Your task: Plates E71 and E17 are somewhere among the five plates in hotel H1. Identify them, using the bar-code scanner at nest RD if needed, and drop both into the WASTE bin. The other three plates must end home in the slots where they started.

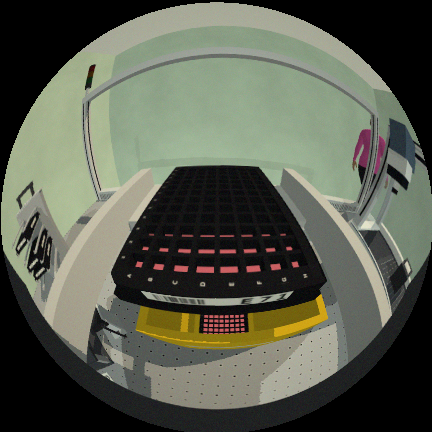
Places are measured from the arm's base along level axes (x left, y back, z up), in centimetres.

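Where they show: gripper, fingertip midpoint: [216, 176].
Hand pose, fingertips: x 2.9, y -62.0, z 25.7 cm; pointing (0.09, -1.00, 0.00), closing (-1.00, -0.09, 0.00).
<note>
Each offset is from my fingertips to the top centre of the thing. "pt": to the spot under its first point. Level surfaces: height alone.
My gripper [216, 176] is shut on the black plate E71 {dx -0.2, dy +2.4, dz -0.2 cm} [220, 215], its pale fingers along the two long sides. The plate is level, with pink wells in its near rows and the barcode label reading E71 on its near edge. The yellow bin {pt dx +3.5, dy +6.5, dz -16.1 cm} [185, 322] shows below and beyond the plate's near edge, partly hidden by it; its WASTE label does not show. A black piece with a pink grid {dx -1.4, dy +1.8, dz -22.4 cm} [224, 324], which looks like part of another plate, shows inside the bin. A grey hotel rack {pt dx +46.1, dy -1.2, dz -7.2 cm} [51, 216] at the far left holds several black plates {dx +43.2, dy +9.8, dz -7.8 cm} [42, 254]; their labels are unreadable.
A perforated deck {dz -24.4 cm} [210, 380] lies below. A dark device [100, 337] stands at the lower left. A blue and white machine [401, 150] and a person in pink [369, 150] are at the right. A grey frame [225, 53] spans the back, with a signal light {pt dx +65.7, dy -39.9, dz +49.5 cm} [90, 76] at its left.
</note>
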